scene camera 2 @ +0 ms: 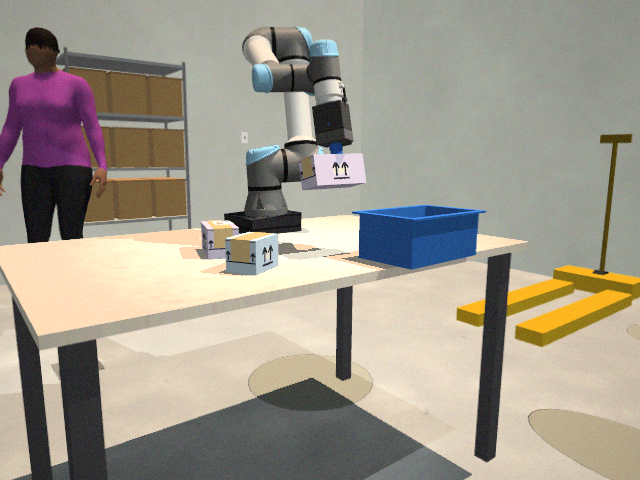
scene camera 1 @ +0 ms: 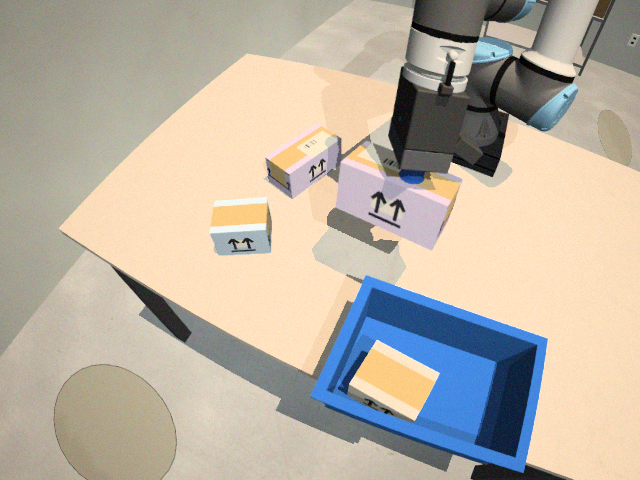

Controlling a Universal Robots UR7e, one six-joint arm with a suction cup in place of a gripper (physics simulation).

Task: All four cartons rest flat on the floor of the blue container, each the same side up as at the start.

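Seen in the pictures: end effector, tool point: [scene camera 2: 337, 161] [scene camera 1: 409, 184]; arm's base, origin of the base link: [scene camera 2: 266, 213] [scene camera 1: 468, 127].
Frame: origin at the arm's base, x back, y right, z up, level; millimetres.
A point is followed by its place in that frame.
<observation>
My suction gripper [scene camera 1: 412, 176] [scene camera 2: 336, 148] is shut on the large lilac carton [scene camera 1: 393, 201] @(x -479, y -14, z 178 mm) [scene camera 2: 338, 171] @(x -483, y -1, z 159 mm), holding it by its top face, high above the table, arrows pointing up and slightly tilted. It hangs behind the blue container [scene camera 1: 454, 316] @(x -518, y -160, z 58 mm) [scene camera 2: 417, 240] @(x -708, y -81, z 6 mm), outside its walls. A cream carton [scene camera 1: 395, 379] @(x -637, y -132, z 30 mm) with an orange band lies in the container's near left part in scene camera 1, its top face up; the walls hide it in scene camera 2. A smaller lilac carton [scene camera 1: 305, 160] @(x -348, y 241, z 17 mm) [scene camera 2: 217, 239] @(x -389, y 297, z -11 mm) and a pale blue carton [scene camera 1: 241, 227] @(x -551, y 234, z 16 mm) [scene camera 2: 252, 253] @(x -589, y 281, z -13 mm) stand on the table, arrows up, apart from each other.
The container stands near the edge of the table [scene camera 1: 170, 170] @(x -489, y 566, z -61 mm) [scene camera 2: 155, 268] @(x -427, y 458, z -61 mm). The arm's black base [scene camera 2: 262, 222] @(x -90, y 52, z -18 mm) stands at the back. A person [scene camera 2: 54, 118] and a shelf rack [scene camera 2: 187, 144] are behind the table; a yellow pallet truck [scene camera 2: 594, 279] is on the floor at the right.
</observation>
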